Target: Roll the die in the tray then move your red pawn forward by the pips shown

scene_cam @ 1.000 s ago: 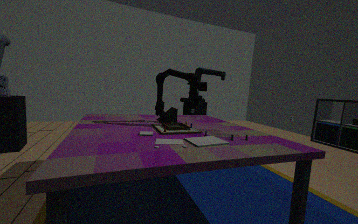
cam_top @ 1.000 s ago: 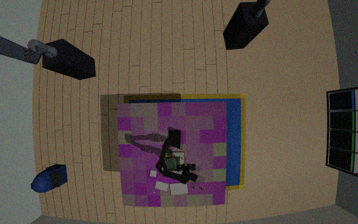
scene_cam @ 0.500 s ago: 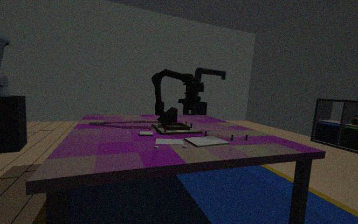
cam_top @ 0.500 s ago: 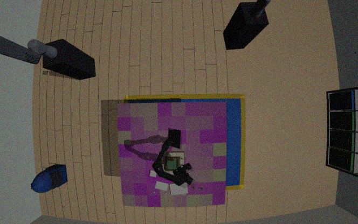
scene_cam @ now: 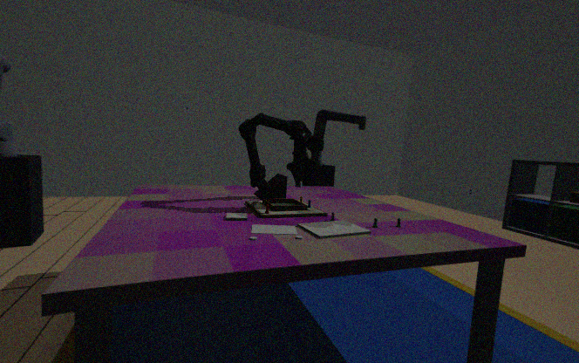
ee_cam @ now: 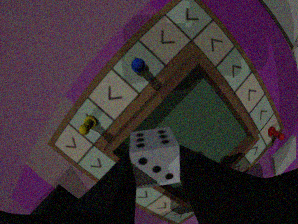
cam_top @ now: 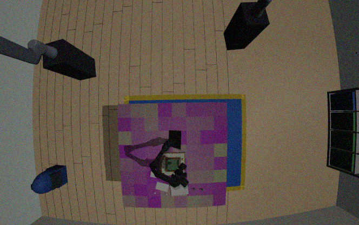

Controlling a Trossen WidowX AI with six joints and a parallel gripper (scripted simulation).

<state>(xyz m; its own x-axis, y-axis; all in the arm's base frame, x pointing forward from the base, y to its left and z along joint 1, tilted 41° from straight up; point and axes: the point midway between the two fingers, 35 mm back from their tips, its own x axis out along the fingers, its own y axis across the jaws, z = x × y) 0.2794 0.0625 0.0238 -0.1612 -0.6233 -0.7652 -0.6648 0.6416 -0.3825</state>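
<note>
Now: the red pawn 100 mm ahead of my gripper tip, 200 mm to the right of it and 80 mm below it. Also, from my gripper tip: die: right at my gripper tip; then yellow pawn: 50 mm behind, 50 mm to the left, 80 mm below; then blue pawn: 40 mm ahead, 40 mm to the left, 80 mm below.
</note>
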